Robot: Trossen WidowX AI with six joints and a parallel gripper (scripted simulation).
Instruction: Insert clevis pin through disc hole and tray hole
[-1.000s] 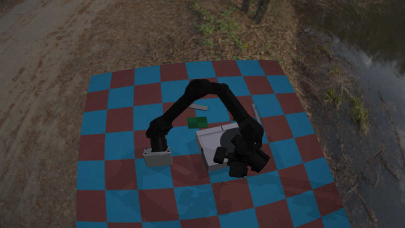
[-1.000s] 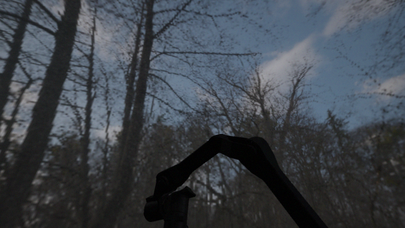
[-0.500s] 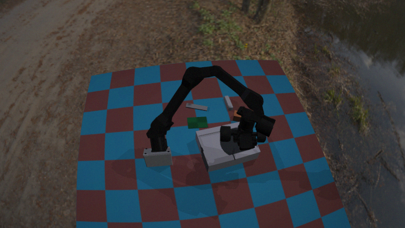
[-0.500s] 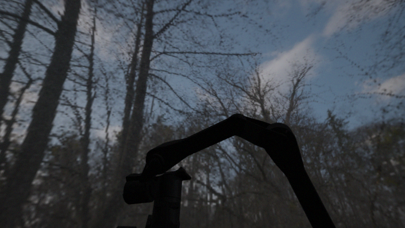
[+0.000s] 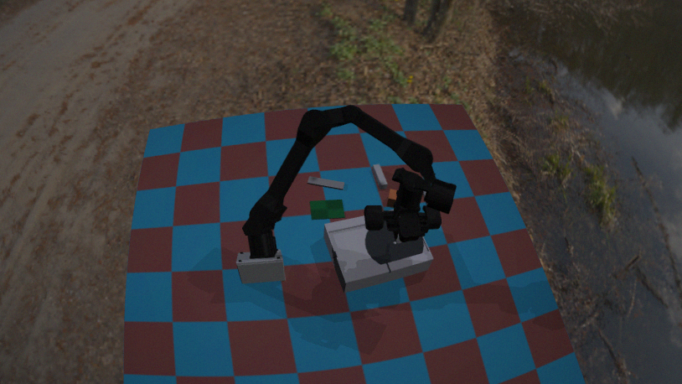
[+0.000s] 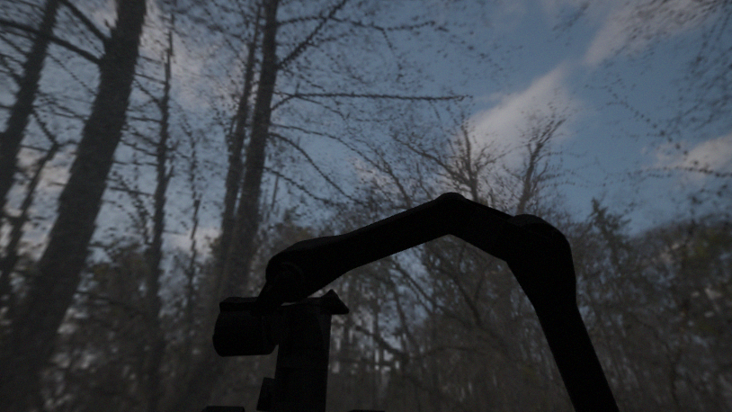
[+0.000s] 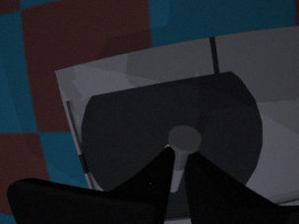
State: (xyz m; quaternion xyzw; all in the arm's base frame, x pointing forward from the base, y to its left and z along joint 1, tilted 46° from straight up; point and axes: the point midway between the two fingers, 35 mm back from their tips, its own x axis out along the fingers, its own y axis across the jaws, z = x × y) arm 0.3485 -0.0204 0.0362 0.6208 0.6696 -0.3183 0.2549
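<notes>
The steel clevis pin is 1 cm to the left of my gripper tip. Also, from my gripper tip: steel tray: 4 cm behind, 2 cm to the left, 6 cm below; then flat green piece: 16 cm behind, 18 cm to the left, 10 cm below; then dark round disc: 2 cm to the left, 4 cm below.
</notes>
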